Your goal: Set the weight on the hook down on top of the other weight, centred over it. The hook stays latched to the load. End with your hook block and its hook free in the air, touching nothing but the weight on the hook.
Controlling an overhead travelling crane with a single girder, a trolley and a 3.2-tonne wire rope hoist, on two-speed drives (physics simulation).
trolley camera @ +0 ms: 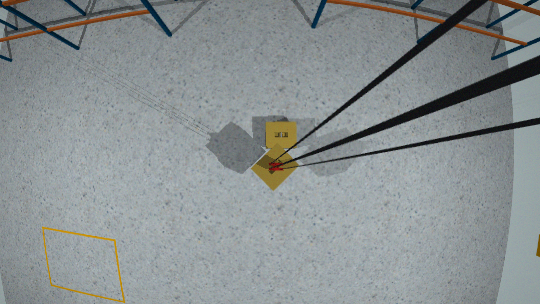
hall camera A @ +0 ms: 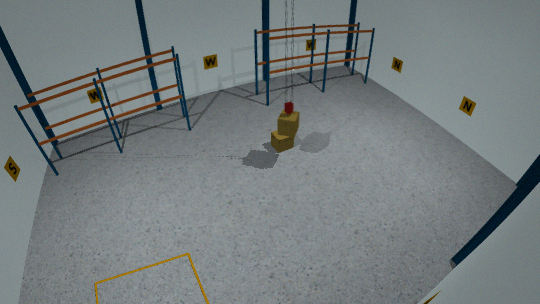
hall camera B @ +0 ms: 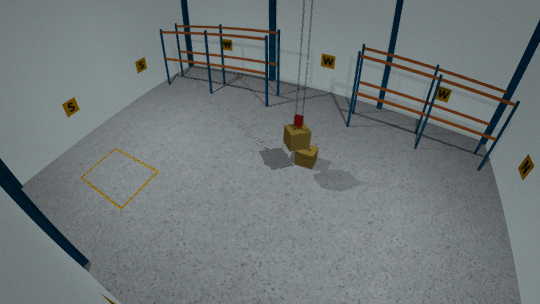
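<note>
My red hook block (hall camera A: 289, 107) (hall camera B: 298, 120) (trolley camera: 275, 166) hangs on its ropes, with its hook latched to a yellow weight. This hanging weight (hall camera A: 288, 126) (hall camera B: 297, 138) (trolley camera: 274, 181) is upright and off the floor. The other yellow weight (hall camera A: 282, 142) (hall camera B: 306, 158) (trolley camera: 281, 128) stands on the floor, beside and lower than the hanging one. In the trolley camera view the hanging weight is turned roughly 45 degrees to it, sits below it in the picture and overlaps its lower edge. The hook itself is too small to make out. I cannot tell whether the weights touch.
A rack (hall camera A: 37, 140) (hall camera B: 499, 136) and another rack (hall camera A: 370, 56) (hall camera B: 267, 70) stand along the W wall, behind the weights. A yellow outlined square (hall camera A: 142, 268) (hall camera B: 136, 160) (trolley camera: 79, 234) is marked on the floor, well away from the weights.
</note>
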